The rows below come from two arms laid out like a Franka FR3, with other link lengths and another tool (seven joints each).
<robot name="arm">
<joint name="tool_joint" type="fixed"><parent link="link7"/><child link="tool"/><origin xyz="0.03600 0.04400 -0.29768" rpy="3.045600 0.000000 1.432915"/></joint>
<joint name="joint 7" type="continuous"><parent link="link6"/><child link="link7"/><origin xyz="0.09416 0.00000 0.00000"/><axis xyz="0 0 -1"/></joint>
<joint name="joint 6" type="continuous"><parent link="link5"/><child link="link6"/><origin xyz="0.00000 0.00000 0.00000"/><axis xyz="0 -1 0"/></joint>
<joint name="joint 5" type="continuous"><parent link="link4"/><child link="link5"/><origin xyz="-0.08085 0.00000 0.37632"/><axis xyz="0 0 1"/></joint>
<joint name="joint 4" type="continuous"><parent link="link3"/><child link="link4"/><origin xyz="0.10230 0.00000 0.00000"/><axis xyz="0 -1 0"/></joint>
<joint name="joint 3" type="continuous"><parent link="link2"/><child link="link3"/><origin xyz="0.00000 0.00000 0.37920"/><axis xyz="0 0 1"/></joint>
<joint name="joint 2" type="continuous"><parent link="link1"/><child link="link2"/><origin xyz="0.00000 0.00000 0.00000"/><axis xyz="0 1 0"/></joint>
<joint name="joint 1" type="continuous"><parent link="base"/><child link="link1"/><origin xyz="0.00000 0.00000 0.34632"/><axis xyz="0 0 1"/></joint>
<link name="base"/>
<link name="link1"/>
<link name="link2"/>
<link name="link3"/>
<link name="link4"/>
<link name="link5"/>
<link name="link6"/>
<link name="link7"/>
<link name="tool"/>
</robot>
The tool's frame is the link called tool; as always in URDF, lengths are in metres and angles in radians. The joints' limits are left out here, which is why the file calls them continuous.
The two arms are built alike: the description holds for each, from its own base.
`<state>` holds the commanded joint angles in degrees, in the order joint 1, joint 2, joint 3, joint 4, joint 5, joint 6, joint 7, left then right.
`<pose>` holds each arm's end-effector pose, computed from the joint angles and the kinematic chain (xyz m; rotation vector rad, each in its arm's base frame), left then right.
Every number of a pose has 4 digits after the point. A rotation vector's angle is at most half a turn.
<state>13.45 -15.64 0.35 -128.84 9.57 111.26 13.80 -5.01 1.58 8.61 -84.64 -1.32 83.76 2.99</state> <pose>0.4753 0.1902 0.3709 -2.3768 -1.9284 -0.1541 0.5991 0.0719 0.5244 2.3131 2.0346 0.0280</pose>
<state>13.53 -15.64 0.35 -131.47 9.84 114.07 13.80 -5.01 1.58 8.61 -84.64 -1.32 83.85 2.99</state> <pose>0.4730 0.1892 0.3540 -2.3848 -1.9192 -0.1585 0.5995 0.0719 0.5246 2.3124 2.0339 0.0299</pose>
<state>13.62 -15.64 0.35 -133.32 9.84 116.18 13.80 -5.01 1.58 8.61 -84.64 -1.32 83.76 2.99</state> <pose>0.4715 0.1880 0.3423 -2.3917 -1.9174 -0.1627 0.5991 0.0719 0.5244 2.3131 2.0346 0.0280</pose>
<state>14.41 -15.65 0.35 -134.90 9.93 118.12 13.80 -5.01 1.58 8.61 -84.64 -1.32 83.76 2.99</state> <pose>0.4684 0.1931 0.3329 -2.3860 -1.9292 -0.1699 0.5991 0.0719 0.5244 2.3131 2.0346 0.0280</pose>
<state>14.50 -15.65 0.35 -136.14 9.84 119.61 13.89 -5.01 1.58 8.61 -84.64 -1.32 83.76 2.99</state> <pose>0.4674 0.1921 0.3253 -2.3923 -1.9289 -0.1733 0.5991 0.0719 0.5244 2.3131 2.0346 0.0280</pose>
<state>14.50 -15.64 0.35 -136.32 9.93 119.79 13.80 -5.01 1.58 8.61 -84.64 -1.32 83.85 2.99</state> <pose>0.4670 0.1922 0.3242 -2.3913 -1.9286 -0.1740 0.5995 0.0719 0.5246 2.3124 2.0339 0.0299</pose>
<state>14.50 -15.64 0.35 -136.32 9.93 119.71 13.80 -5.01 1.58 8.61 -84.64 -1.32 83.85 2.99</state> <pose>0.4665 0.1921 0.3240 -2.3907 -1.9284 -0.1721 0.5995 0.0719 0.5246 2.3124 2.0339 0.0299</pose>
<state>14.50 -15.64 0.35 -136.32 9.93 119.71 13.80 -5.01 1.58 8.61 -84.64 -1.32 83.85 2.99</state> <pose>0.4665 0.1921 0.3240 -2.3907 -1.9284 -0.1721 0.5995 0.0719 0.5246 2.3124 2.0339 0.0299</pose>
